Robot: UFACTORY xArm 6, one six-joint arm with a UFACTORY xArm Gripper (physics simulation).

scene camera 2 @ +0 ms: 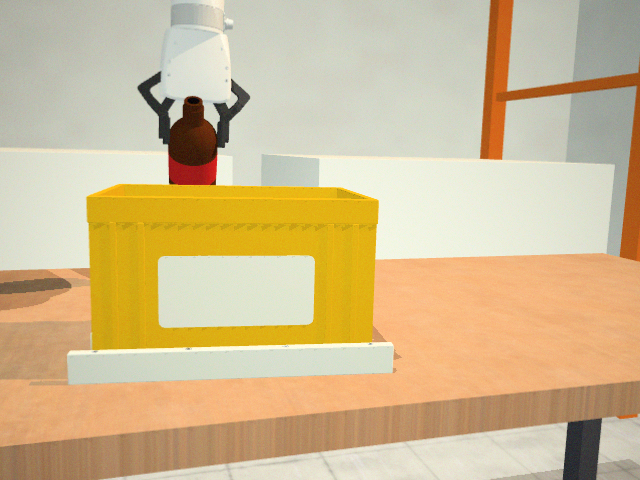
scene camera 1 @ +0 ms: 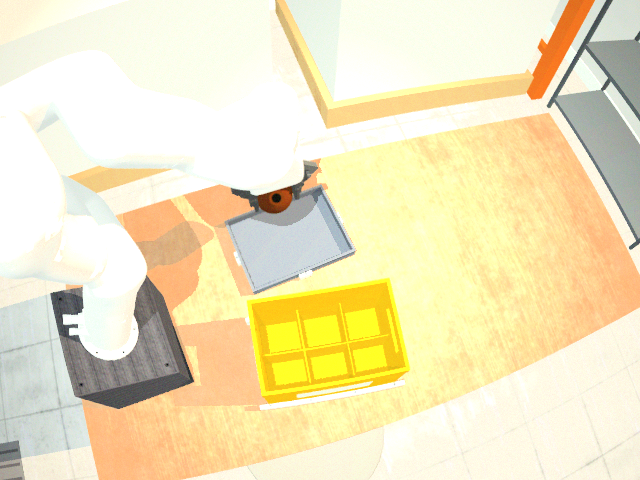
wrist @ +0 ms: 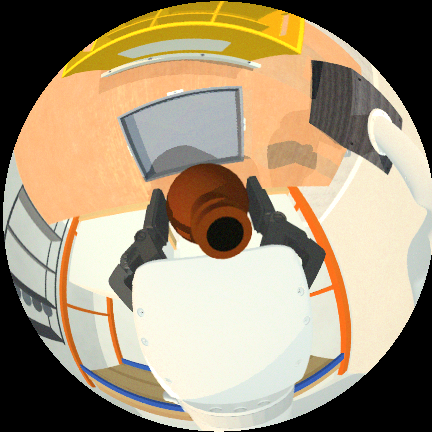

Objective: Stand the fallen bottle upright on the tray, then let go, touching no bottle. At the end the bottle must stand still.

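Note:
Gripper in the pictures, visible in scene camera 1 and the wrist view. Brown bottle in the pictures too.

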